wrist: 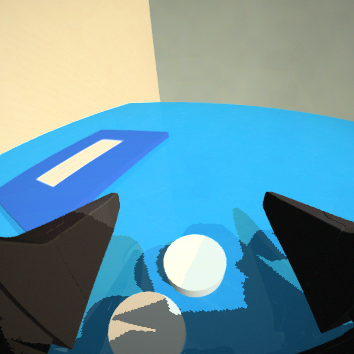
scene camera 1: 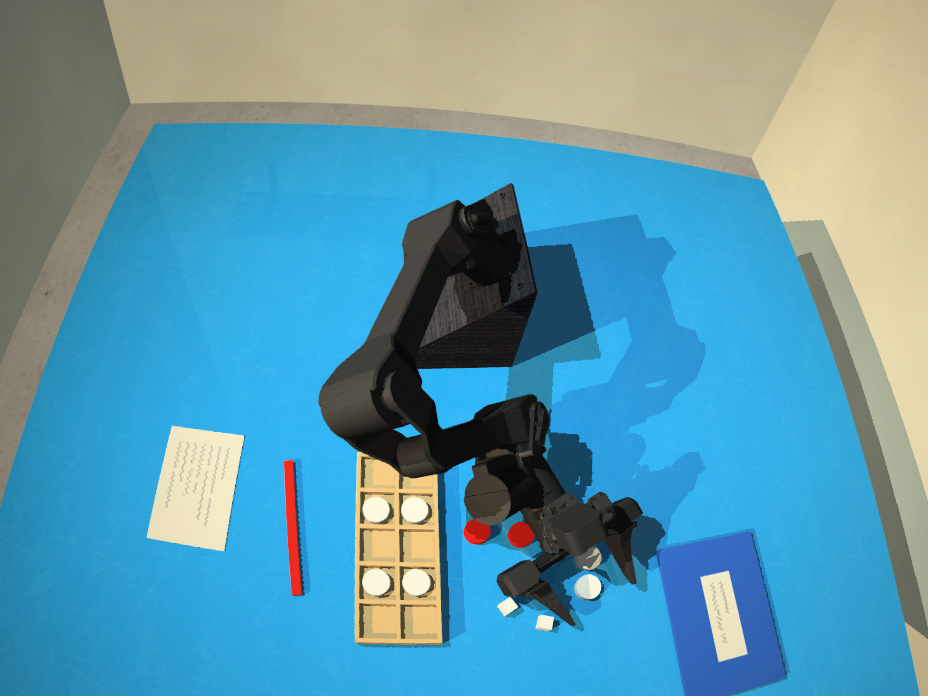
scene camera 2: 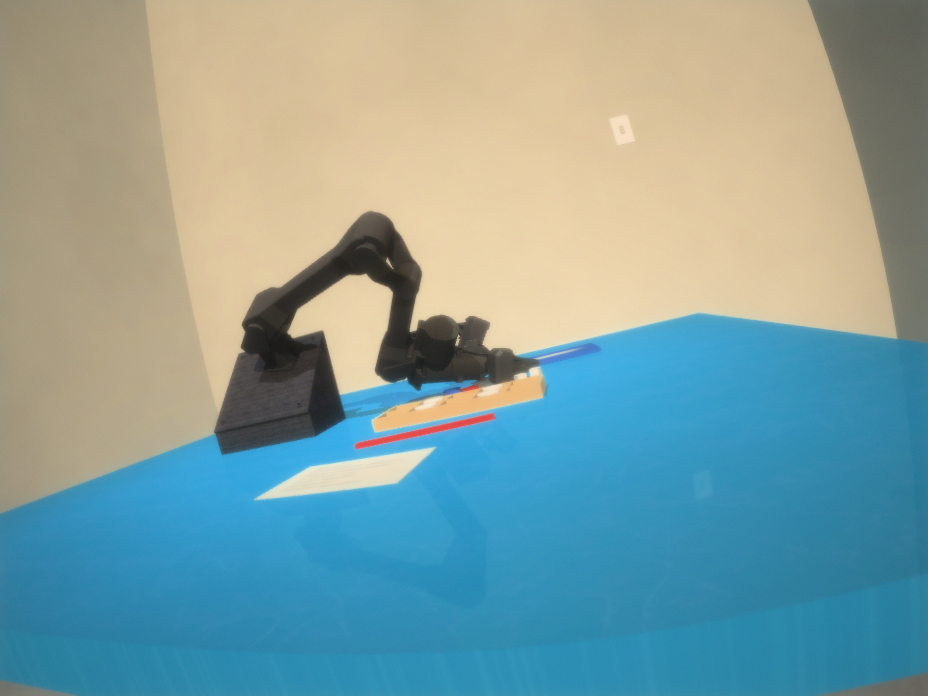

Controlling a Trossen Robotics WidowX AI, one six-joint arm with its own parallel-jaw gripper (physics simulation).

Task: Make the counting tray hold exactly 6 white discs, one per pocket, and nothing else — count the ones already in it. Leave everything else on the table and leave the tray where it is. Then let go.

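Observation:
The wooden counting tray [scene camera 1: 357, 554] [scene camera 2: 458, 412] has two columns of five pockets. White discs [scene camera 1: 377, 510] [scene camera 1: 415, 510] fill the second row from the arm's side, and white discs [scene camera 1: 377, 582] [scene camera 1: 416, 582] fill the fourth. The arm partly covers the first row. Right of the tray, a loose white disc [scene camera 1: 588, 586] [wrist: 195, 263] lies flat on the table. Another pale, shadowed disc [scene camera 1: 589, 558] [wrist: 147, 325] lies beside it, nearer the arm and partly covered in scene camera 1. My gripper [scene camera 1: 603, 603] [wrist: 193, 199] is open and empty, low over the table, its fingers either side of the loose discs.
Two red discs [scene camera 1: 476, 531] [scene camera 1: 520, 534] lie between the tray and gripper. Two small white cubes [scene camera 1: 507, 606] [scene camera 1: 544, 622] lie near the left finger. A blue book [scene camera 1: 678, 599] [wrist: 135, 155] lies right, a red bar [scene camera 1: 293, 528] [scene camera 2: 425, 431] and paper [scene camera 1: 196, 486] [scene camera 2: 346, 473] left of the tray.

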